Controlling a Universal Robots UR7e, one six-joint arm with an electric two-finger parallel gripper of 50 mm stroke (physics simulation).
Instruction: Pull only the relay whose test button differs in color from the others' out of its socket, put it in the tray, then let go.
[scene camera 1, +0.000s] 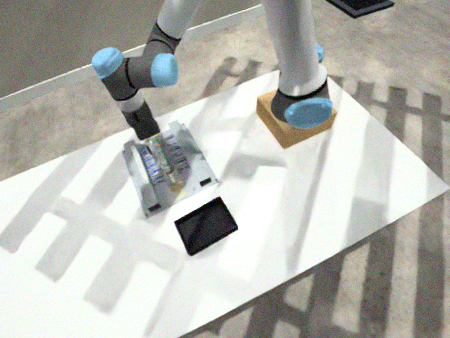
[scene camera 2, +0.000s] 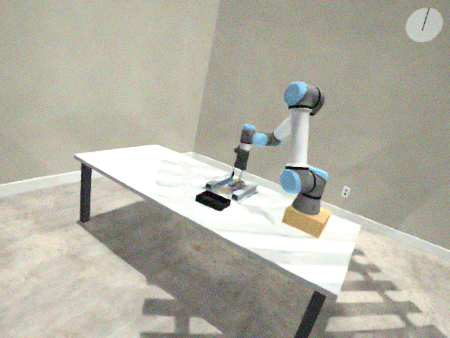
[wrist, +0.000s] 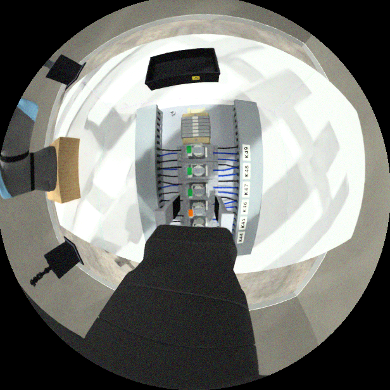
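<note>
Seen: my gripper (wrist: 197, 202), grey panel (wrist: 221, 127).
</note>
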